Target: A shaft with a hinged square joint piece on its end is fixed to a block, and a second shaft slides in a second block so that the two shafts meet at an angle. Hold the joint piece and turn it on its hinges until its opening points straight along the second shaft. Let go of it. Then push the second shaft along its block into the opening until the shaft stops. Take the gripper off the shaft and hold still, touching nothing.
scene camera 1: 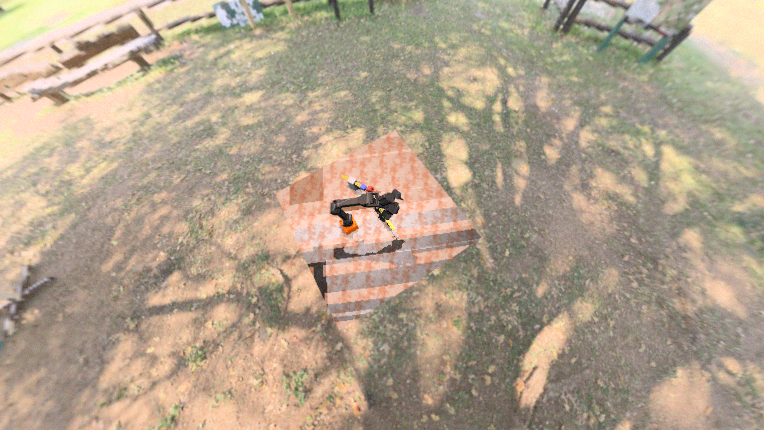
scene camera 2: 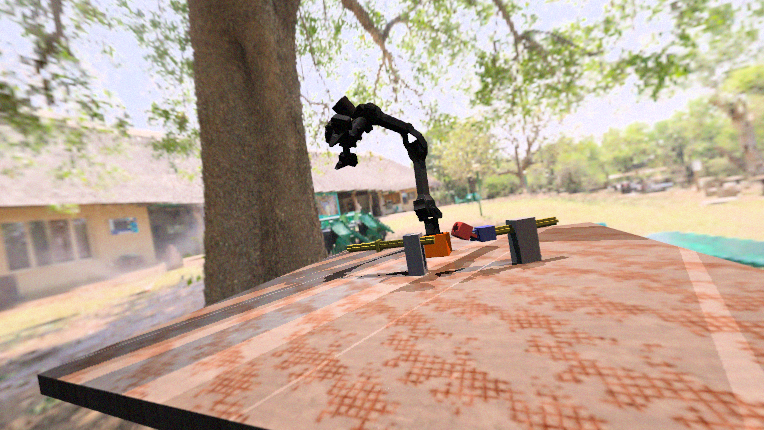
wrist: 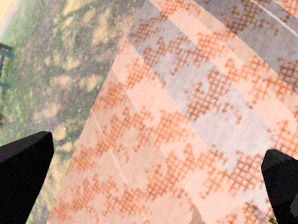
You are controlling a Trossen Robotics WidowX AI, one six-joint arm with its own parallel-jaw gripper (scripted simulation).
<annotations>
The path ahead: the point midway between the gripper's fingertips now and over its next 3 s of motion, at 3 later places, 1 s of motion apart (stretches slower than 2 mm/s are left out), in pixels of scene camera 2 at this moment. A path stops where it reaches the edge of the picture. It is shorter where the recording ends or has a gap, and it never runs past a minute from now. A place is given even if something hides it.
My gripper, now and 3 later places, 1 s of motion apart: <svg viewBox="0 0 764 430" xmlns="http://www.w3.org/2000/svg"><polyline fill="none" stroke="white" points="333,158 392,188 430,202 430,206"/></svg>
</annotations>
